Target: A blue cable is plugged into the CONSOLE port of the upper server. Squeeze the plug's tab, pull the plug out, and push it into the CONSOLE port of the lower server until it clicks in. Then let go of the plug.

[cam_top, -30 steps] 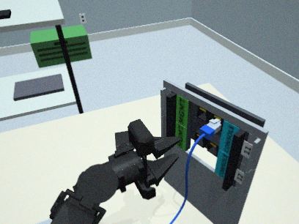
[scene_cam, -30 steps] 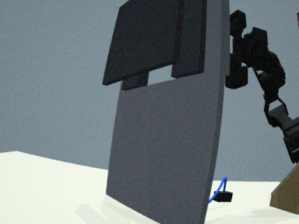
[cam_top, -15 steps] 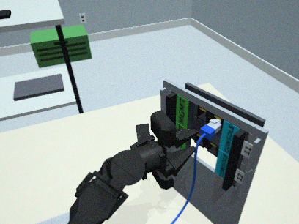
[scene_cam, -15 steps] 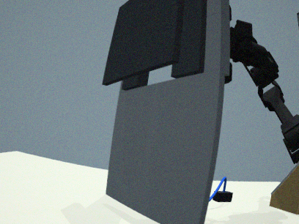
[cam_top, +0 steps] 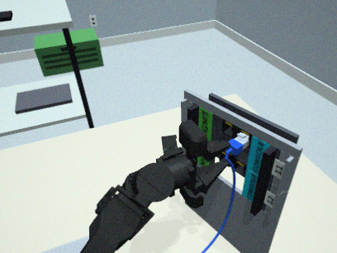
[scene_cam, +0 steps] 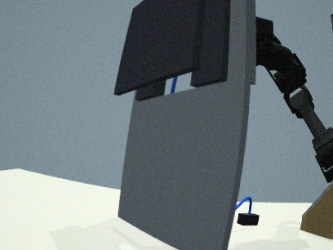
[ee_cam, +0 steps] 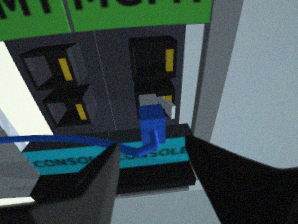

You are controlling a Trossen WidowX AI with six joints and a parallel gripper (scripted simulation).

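Now: gripper tip 4 cm short of the blue plug, 3 cm to the right of it and 1 cm below it. Also, from my gripper tip: small black block: 34 cm below, 18 cm behind, 14 cm to the right.
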